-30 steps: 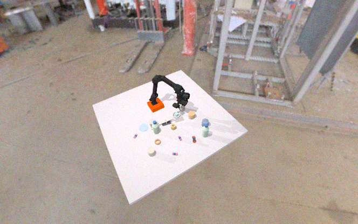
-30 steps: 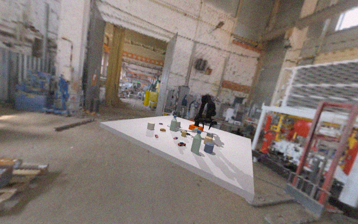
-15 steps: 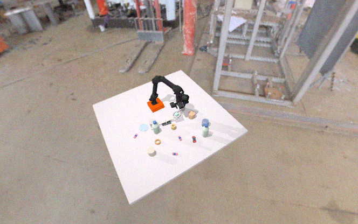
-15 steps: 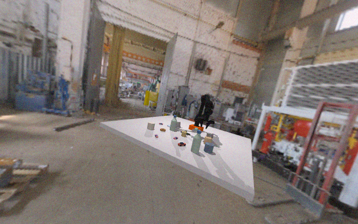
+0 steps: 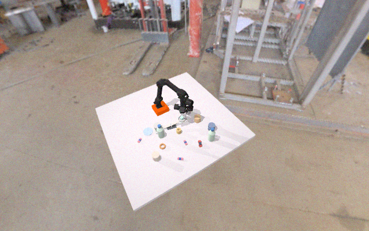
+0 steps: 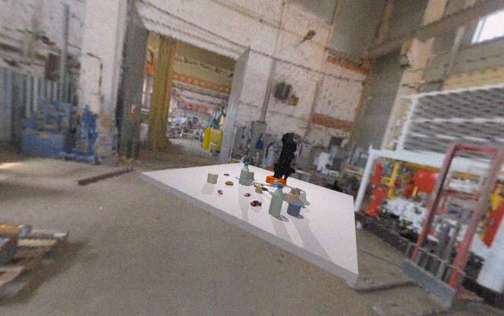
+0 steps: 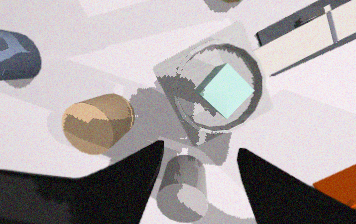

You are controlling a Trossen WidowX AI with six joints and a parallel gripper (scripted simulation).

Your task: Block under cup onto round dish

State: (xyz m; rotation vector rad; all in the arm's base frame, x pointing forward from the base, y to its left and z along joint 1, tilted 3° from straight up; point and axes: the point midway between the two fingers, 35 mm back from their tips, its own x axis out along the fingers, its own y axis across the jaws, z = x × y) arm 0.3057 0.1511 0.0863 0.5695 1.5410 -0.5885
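Now: the pale green block 4 cm to the right of my gripper tip, 3 cm below it and 2 cm ahead of it. Also, from my gripper tip: cup 11 cm to the left, 8 cm below, 8 cm behind; balance 16 cm to the right, 8 cm below; tan cylinder 13 cm to the left, 9 cm ahead, 8 cm below.
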